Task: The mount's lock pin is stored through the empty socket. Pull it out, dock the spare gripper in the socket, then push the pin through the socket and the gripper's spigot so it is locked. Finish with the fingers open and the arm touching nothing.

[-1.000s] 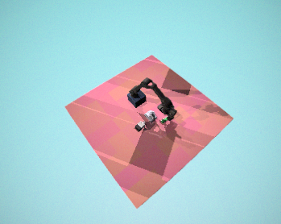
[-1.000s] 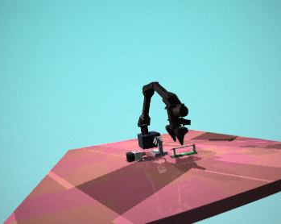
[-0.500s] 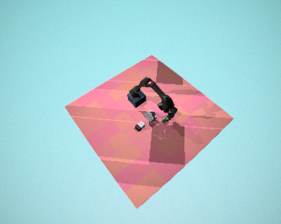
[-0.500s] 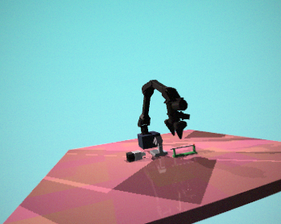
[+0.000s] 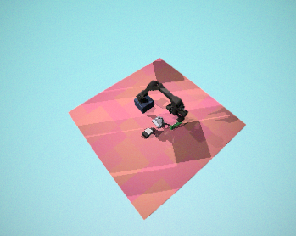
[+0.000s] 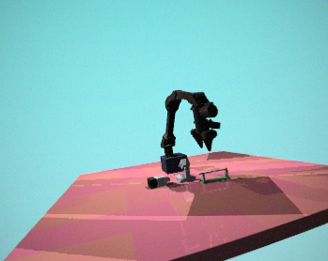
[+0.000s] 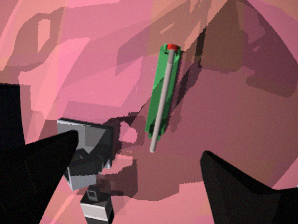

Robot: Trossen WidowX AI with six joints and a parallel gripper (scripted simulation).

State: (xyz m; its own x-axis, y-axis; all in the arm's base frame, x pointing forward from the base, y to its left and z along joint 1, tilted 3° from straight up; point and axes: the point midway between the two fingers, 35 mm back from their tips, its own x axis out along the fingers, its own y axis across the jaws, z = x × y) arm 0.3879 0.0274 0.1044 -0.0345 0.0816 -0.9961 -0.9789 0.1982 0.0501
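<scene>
The spare gripper is 12 cm behind my gripper tip, 22 cm to the right of it and 13 cm below it. Also, from my gripper tip: green rest: 2 cm ahead, 2 cm to the left, 13 cm below; grey mount: 11 cm behind, 7 cm to the right, 10 cm below.
</scene>
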